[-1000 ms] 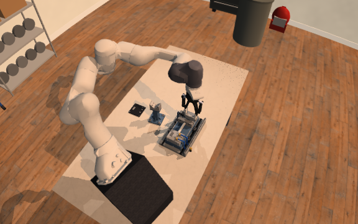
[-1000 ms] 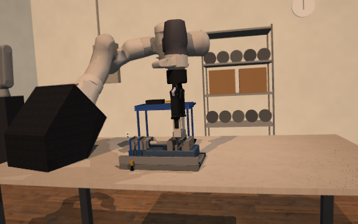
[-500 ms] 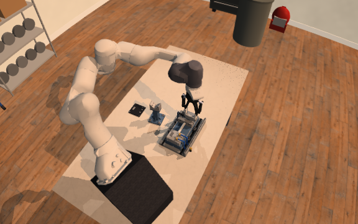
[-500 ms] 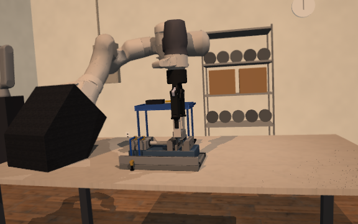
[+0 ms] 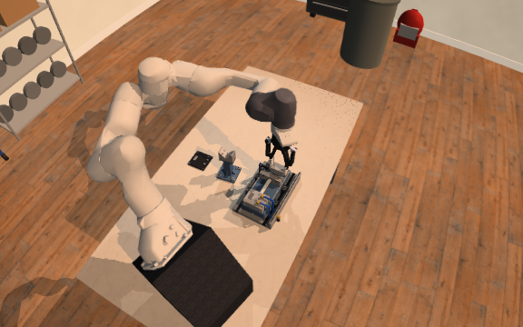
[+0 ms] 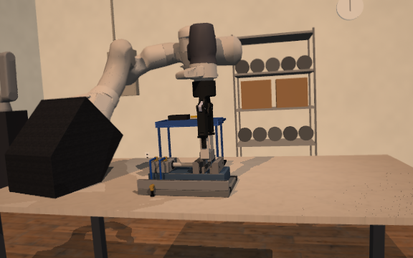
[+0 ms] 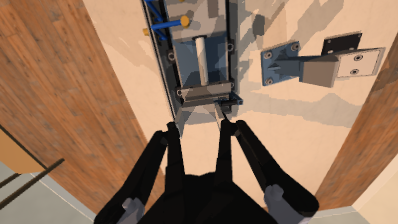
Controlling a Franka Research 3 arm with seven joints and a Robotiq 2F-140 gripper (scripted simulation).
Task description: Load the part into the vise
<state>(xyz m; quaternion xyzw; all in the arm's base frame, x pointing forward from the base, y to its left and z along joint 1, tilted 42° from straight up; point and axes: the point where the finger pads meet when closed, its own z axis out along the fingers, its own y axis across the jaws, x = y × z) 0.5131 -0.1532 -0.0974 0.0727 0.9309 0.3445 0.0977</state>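
My gripper is now 70 mm past the vise, 20 mm to the right of it and 100 mm above it. From my hand the other things lie so: part (30 mm below); dark infeed plate (30 mm behind, 390 mm to the left, 140 mm below).
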